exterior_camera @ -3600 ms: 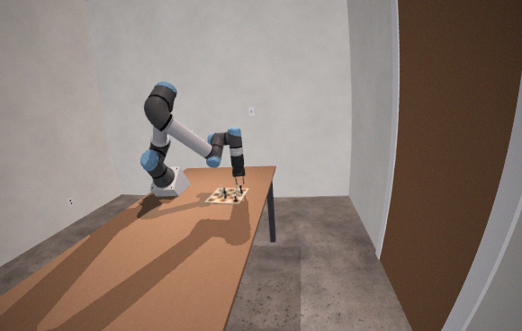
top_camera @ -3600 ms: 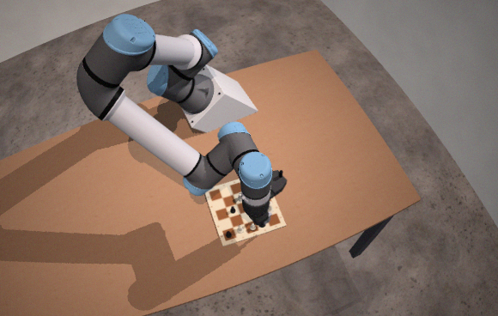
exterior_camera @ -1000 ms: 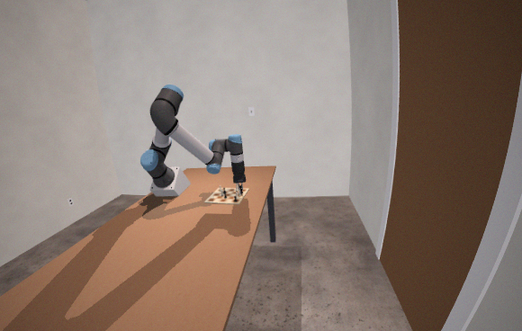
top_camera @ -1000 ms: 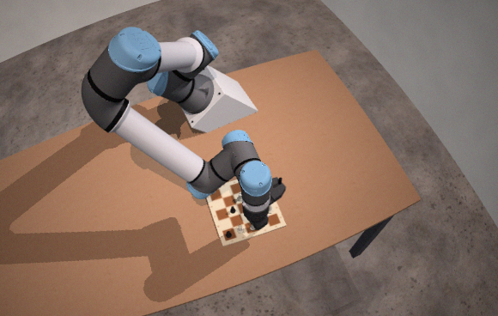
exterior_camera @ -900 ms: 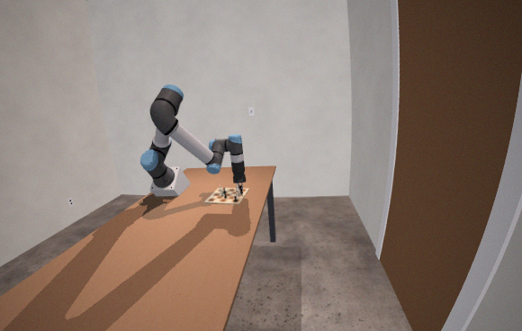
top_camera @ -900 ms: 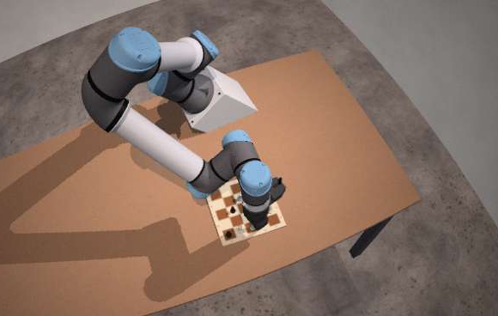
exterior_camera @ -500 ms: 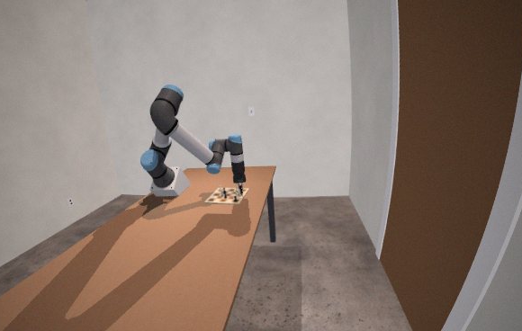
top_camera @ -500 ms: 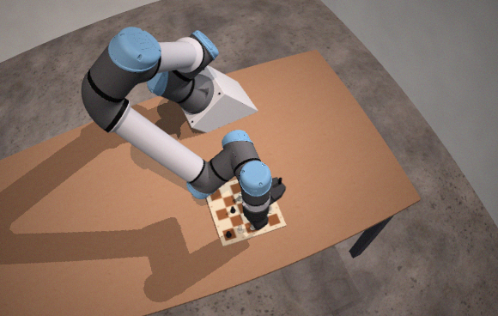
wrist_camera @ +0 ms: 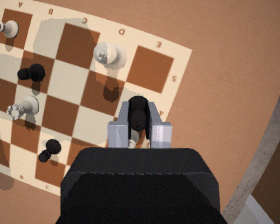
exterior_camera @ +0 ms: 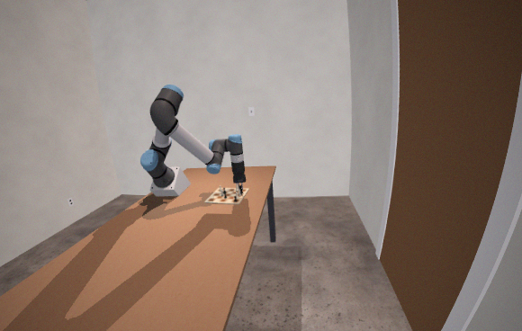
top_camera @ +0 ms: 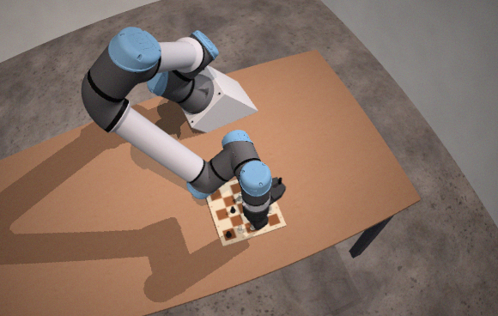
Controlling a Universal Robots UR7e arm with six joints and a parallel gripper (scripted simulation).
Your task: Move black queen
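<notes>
Now: hand 80 mm past the chessboard, 40 mm above it and 30 mm to the left of it. The rest, counted from my hand: black queen 10 mm below.
</notes>
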